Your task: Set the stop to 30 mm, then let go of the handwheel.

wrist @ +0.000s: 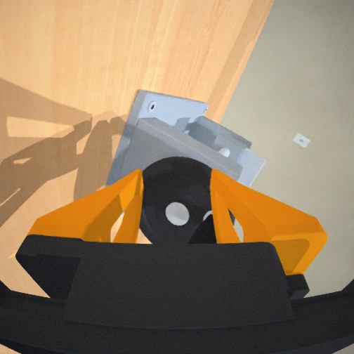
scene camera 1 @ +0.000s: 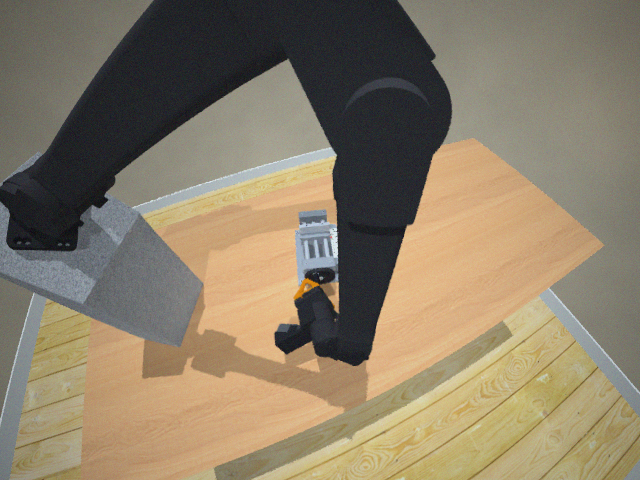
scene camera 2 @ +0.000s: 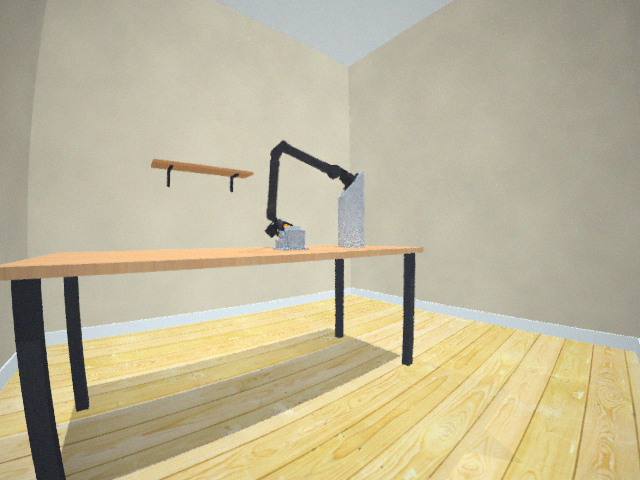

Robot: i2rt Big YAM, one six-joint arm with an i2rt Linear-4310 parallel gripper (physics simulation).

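Places are measured from the arm's base along level axes (x left, y back, z up), in centimetres.
Where they show: gripper, fingertip midpoint: (scene camera 1: 309,285); arm's base, origin of the base link: (scene camera 1: 47,214) (scene camera 2: 351,182).
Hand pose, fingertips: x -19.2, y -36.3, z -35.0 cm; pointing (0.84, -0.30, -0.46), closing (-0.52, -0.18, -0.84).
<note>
Things, the pixels of their top centre, and the offset from my fingertips. "spot": a spot on its surface instead. Level surfaces: height alone.
- grey stop device, surface spot: (scene camera 1: 316,231) spot: dx +11.3, dy -10.0, dz +3.4 cm
- black handwheel, surface spot: (scene camera 1: 319,274) spot: dx -0.1, dy -3.2, dz +2.8 cm
- wooden table, its level: dz -6.5 cm
The grey stop device (scene camera 1: 316,231) (scene camera 2: 293,238) (wrist: 175,146) stands on the table, with rods along its top. Its white scale (scene camera 1: 334,240) is partly hidden behind the arm in scene camera 1, and the setting cannot be read. The black handwheel (scene camera 1: 319,274) (wrist: 172,187) is on the end facing my gripper. Its crank knob (wrist: 204,233) shows low between my fingers in the wrist view, nearer the right finger. My gripper (scene camera 1: 319,287) (scene camera 2: 285,225) (wrist: 176,177) is partly open, its orange fingertips in front of the wheel face, gripping nothing. Contact with the knob cannot be told.
The wooden table (scene camera 1: 480,217) (scene camera 2: 170,255) carries the device and the grey pedestal (scene camera 1: 149,289) (scene camera 2: 351,222) of my arm. My arm's forearm (scene camera 1: 374,248) rises beside the device. A wall shelf (scene camera 2: 201,168) hangs behind.
</note>
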